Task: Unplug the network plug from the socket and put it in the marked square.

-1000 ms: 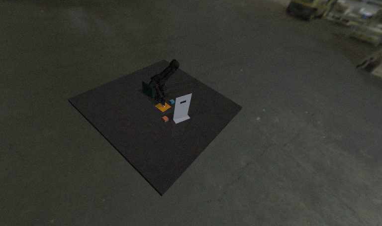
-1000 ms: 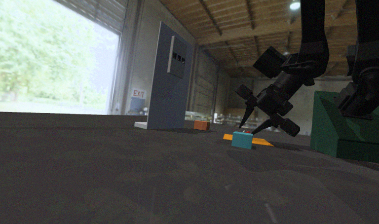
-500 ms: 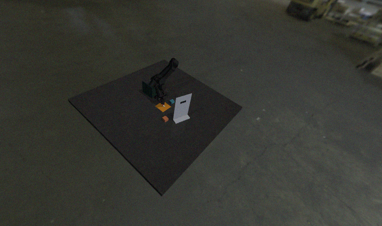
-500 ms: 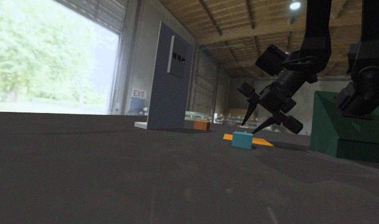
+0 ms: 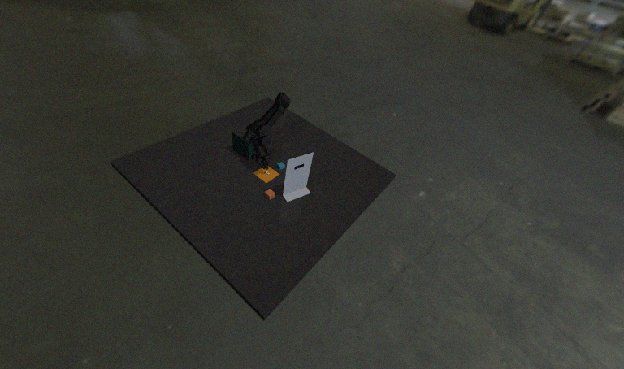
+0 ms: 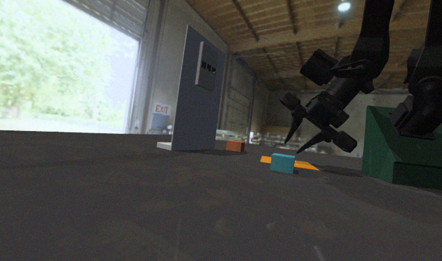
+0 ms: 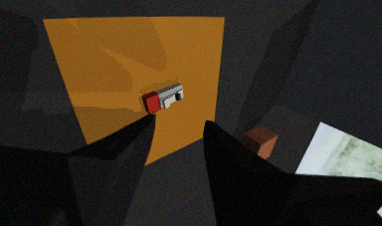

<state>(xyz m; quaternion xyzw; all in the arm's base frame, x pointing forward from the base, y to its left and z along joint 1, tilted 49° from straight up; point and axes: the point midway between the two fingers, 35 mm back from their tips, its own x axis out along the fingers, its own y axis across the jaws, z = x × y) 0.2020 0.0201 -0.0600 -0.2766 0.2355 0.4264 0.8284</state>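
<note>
Right now my gripper tip is 30 mm above the network plug and 10 mm short of it. Also, from my gripper tip: upright panel 240 mm ahead, 100 mm above, 20 mm to the left; then teal block 110 mm to the left, 20 mm below, 20 mm ahead; then orange-brown block 160 mm ahead, 120 mm to the right, 20 mm below.
</note>
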